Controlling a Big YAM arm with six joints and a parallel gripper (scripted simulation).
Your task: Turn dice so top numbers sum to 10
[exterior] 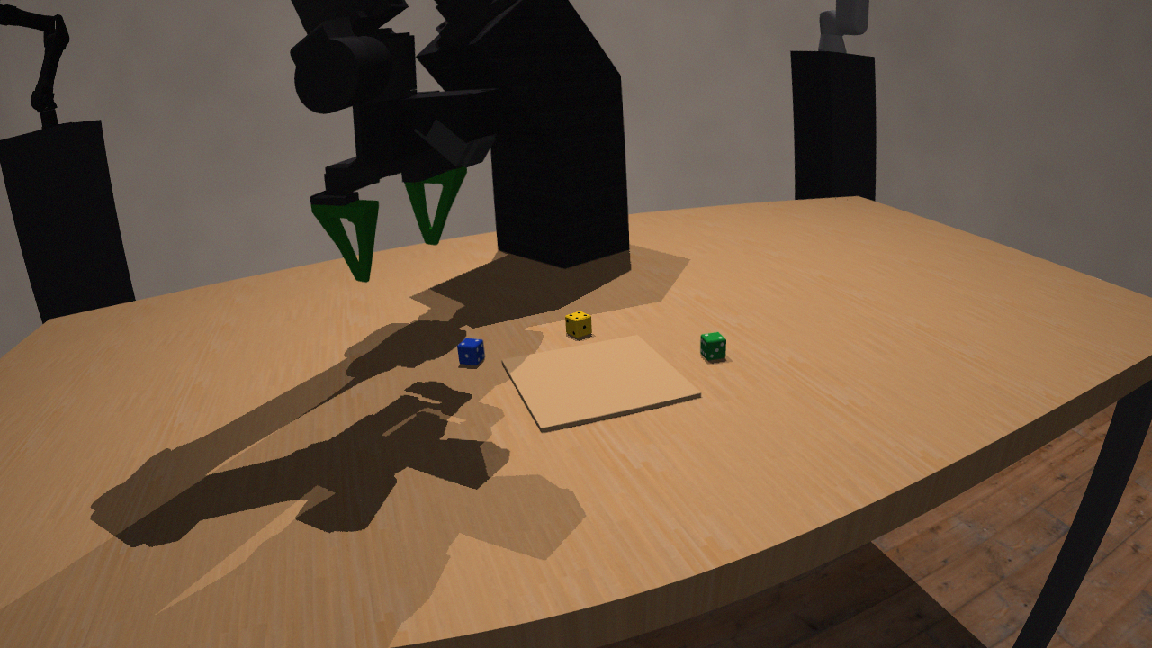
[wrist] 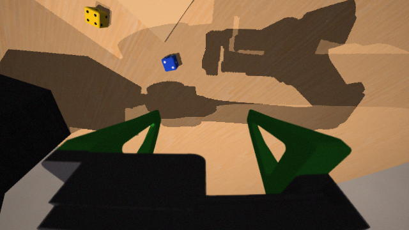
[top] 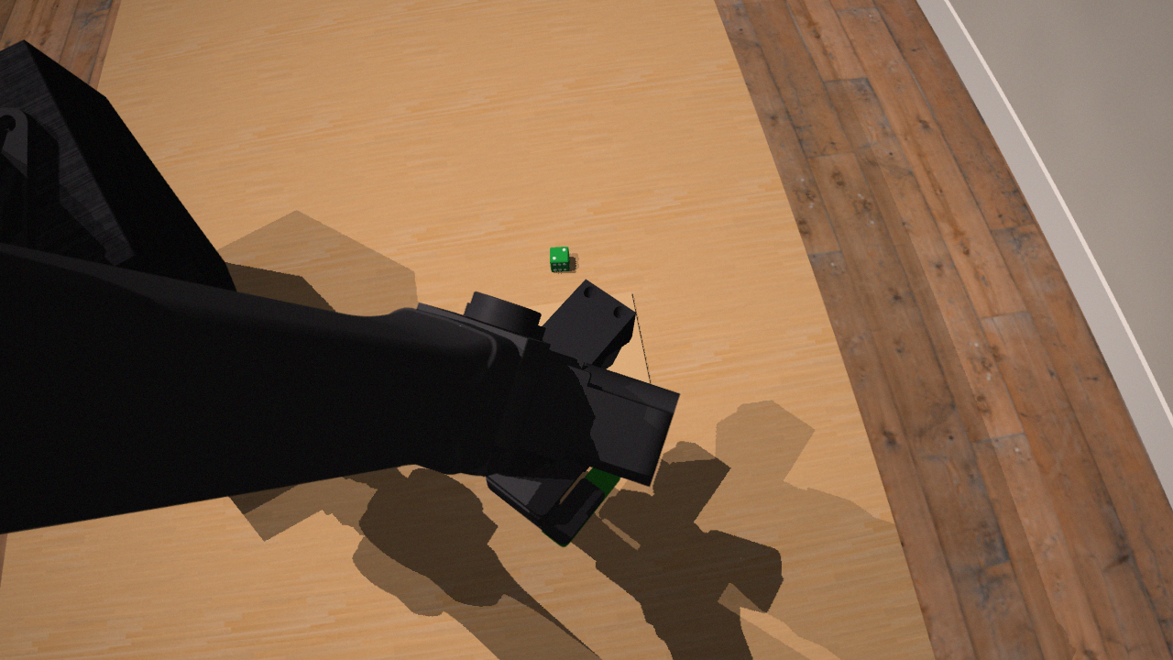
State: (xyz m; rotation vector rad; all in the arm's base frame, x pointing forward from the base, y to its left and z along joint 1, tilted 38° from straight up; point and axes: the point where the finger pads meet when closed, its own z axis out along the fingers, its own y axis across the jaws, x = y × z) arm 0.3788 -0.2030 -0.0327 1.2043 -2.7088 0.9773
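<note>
Now: hand 30 mm past the blue die, 60 mm to the right of it and 120 mm above it. From my hand the other things lie so: green die 60 mm ahead, 280 mm to the left, 120 mm below; then tan mat 60 mm ahead, 160 mm to the left, 120 mm below; then yellow die 50 mm behind, 180 mm to the left, 120 mm below.
</note>
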